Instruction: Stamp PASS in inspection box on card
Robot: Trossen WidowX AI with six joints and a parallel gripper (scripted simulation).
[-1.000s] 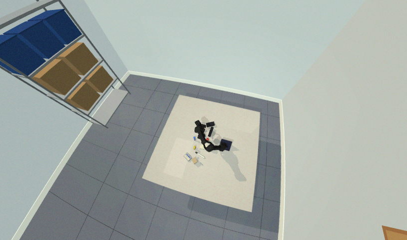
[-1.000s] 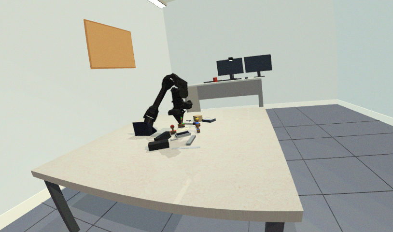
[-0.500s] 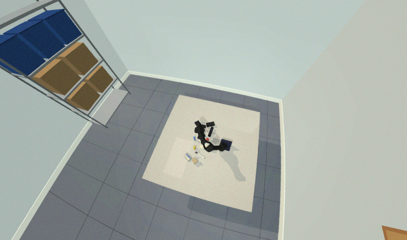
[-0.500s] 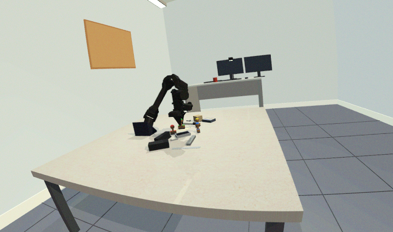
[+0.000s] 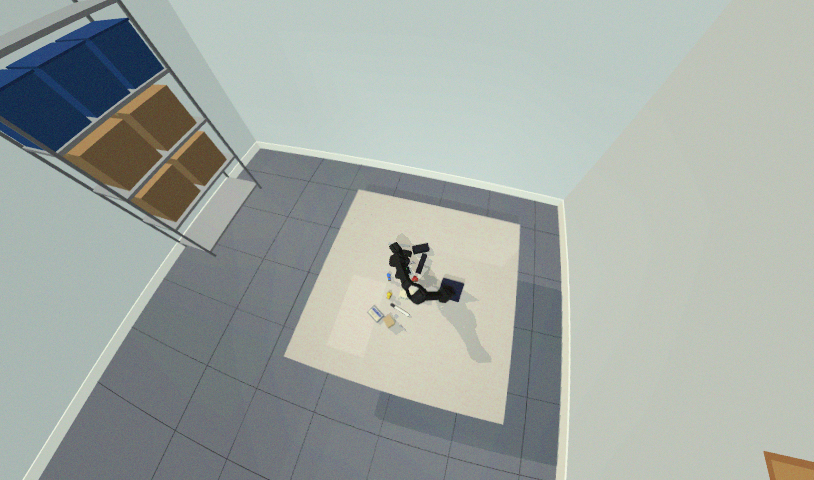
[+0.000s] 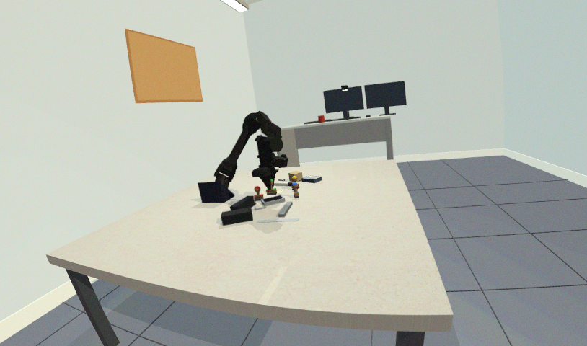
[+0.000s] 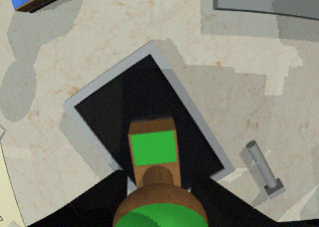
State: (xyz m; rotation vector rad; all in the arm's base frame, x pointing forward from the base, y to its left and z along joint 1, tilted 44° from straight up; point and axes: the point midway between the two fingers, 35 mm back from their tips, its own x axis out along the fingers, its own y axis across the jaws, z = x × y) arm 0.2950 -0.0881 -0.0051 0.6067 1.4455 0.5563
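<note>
Right now my gripper tip is 6 cm above the ink pad. Also, from my gripper tip: blue-knobbed stamp 9 cm ahead, 6 cm to the left, 4 cm below; red-knobbed stamp 8 cm behind, 4 cm to the left, 4 cm below; grey block 9 cm ahead, 9 cm to the right, 5 cm below.
</note>
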